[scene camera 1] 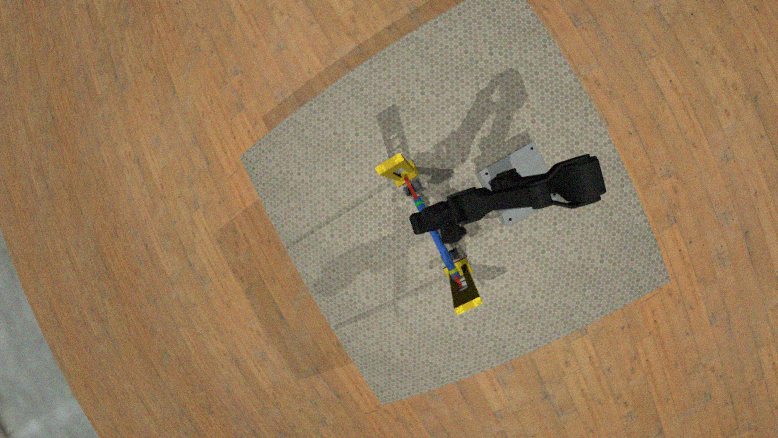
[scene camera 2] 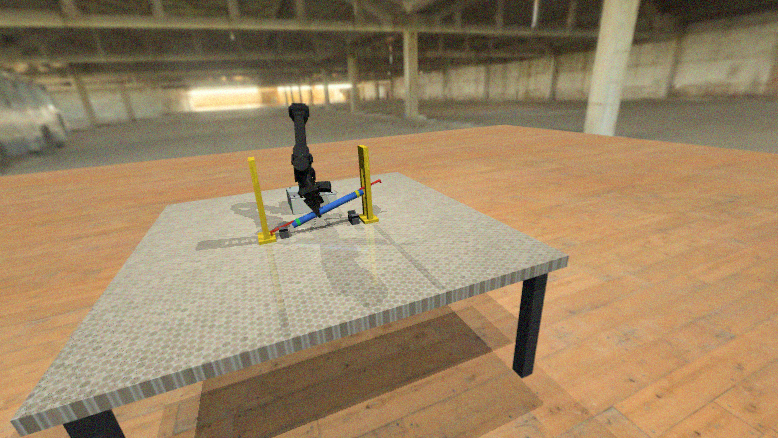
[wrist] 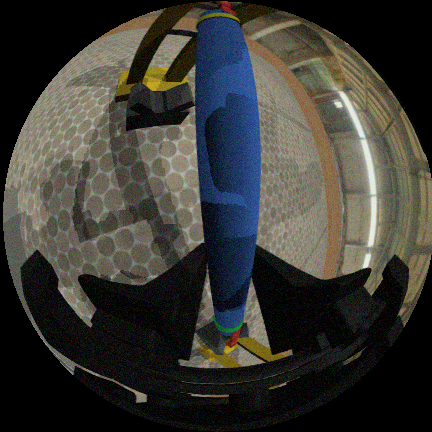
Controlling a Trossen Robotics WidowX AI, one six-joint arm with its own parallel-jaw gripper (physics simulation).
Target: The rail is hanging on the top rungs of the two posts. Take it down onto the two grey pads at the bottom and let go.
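Note:
The blue rail has red ends, a green band and a yellow band. It is tilted: its green-band end is low at the left post and its yellow-band end is higher at the right post. My gripper is shut on the blue middle part, nearer the green band. One dark grey pad lies beside the left post's foot, the other pad beside the right post's foot. In scene camera 1 the arm hides the fingertips.
The yellow posts stand at both ends of the rail. A light grey box is beneath and behind the arm. The patterned table carries the setup.

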